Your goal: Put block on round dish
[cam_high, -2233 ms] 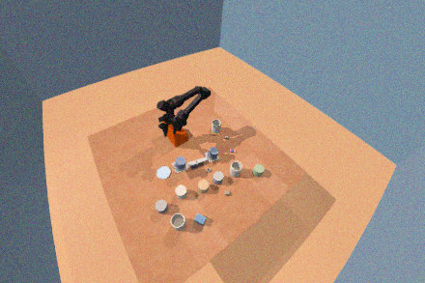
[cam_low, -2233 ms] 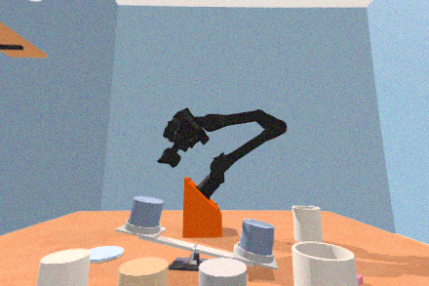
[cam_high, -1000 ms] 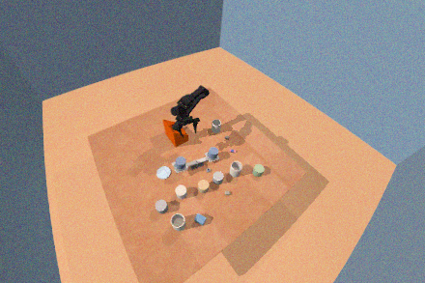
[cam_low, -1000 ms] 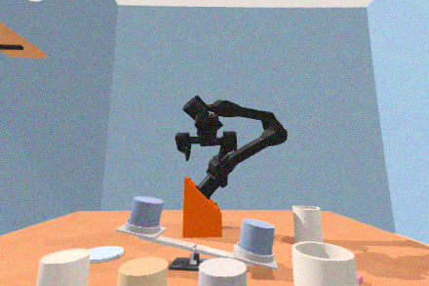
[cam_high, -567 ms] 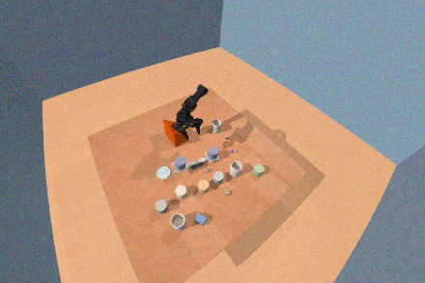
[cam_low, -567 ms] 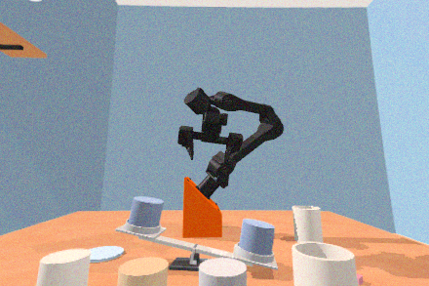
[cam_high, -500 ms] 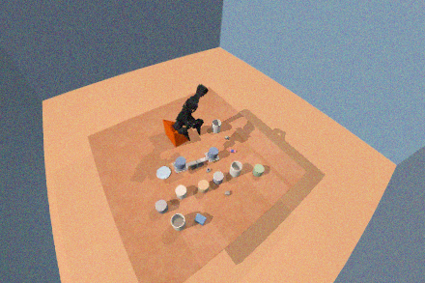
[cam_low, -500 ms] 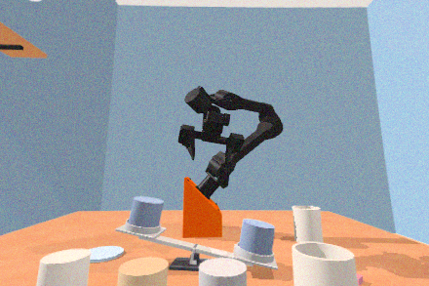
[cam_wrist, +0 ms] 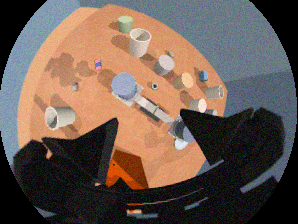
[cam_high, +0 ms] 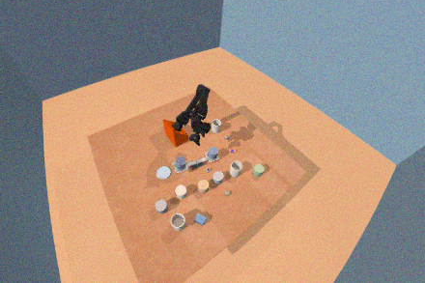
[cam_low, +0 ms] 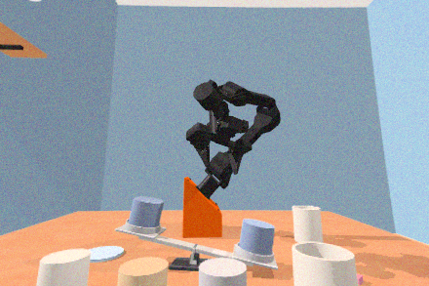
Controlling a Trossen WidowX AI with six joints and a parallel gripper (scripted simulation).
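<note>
The pale green block lies 50 mm ahead of my gripper tip, 70 mm to the left of it and 160 mm below it. The rest, counted from my gripper tip: pink-blue block 80 mm ahead, 240 mm to the left, 200 mm below; green cylinder 350 mm ahead, 270 mm to the left, 170 mm below; round pale blue dish 30 mm behind, 300 mm to the right, 200 mm below.
</note>
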